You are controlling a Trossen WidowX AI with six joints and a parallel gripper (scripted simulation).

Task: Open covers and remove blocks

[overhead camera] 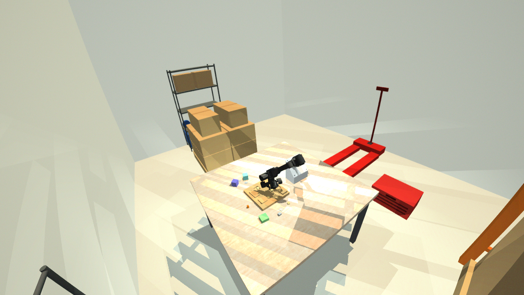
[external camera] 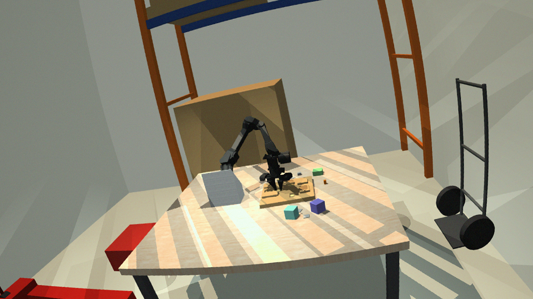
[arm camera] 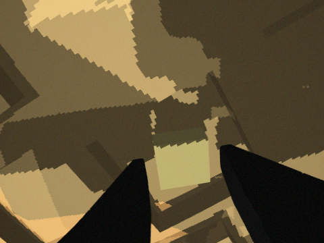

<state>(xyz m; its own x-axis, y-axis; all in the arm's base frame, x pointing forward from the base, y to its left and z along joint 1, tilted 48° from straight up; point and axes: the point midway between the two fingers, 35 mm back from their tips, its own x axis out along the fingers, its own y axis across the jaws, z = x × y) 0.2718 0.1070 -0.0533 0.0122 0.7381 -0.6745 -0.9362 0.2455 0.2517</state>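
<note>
My gripper tip is now 40 mm short of the wooden puzzle board. The rest, counted from my gripper tip: tiny orange piece (270 mm ahead, 30 mm to the left, 10 mm below); then small grey piece (110 mm ahead, 250 mm to the left, 10 mm below); then green block (230 mm ahead, 210 mm to the left).
</note>
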